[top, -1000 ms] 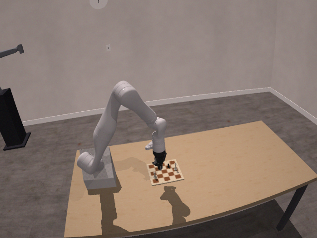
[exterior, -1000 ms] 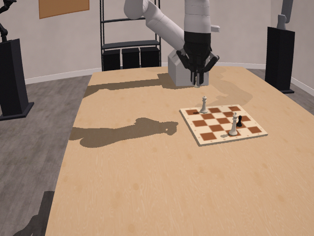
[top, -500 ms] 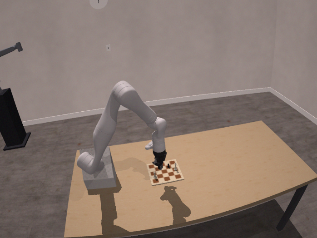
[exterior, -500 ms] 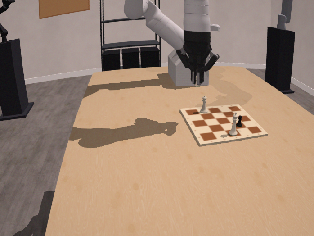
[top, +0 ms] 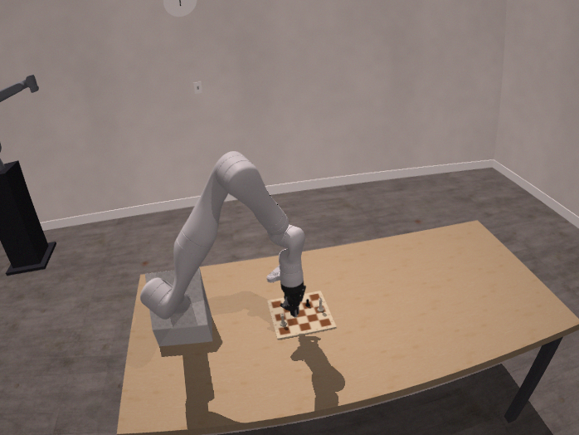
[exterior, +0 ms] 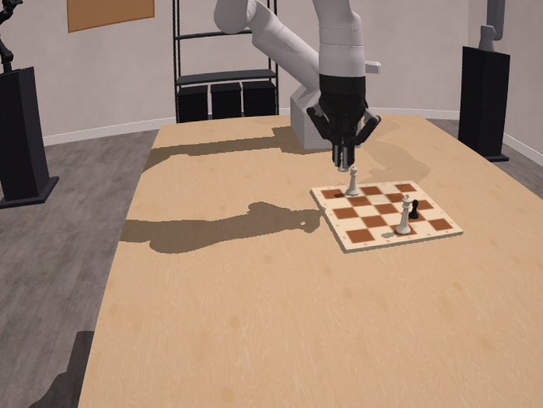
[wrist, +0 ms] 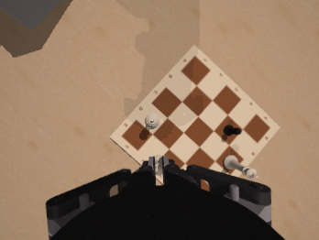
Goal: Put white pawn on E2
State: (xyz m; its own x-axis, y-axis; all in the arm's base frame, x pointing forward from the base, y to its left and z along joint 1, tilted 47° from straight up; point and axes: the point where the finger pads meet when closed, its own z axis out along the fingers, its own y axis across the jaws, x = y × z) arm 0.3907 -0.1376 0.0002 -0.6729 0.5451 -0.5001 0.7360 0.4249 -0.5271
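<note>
The chessboard is 40 mm ahead of my hand, 70 mm to the left of it and 90 mm below it. Round my hand: white king (110 mm ahead, 70 mm to the left, 60 mm below); black pawn (80 mm ahead, 110 mm to the left, 70 mm below); white pawn (10 mm below).
</note>
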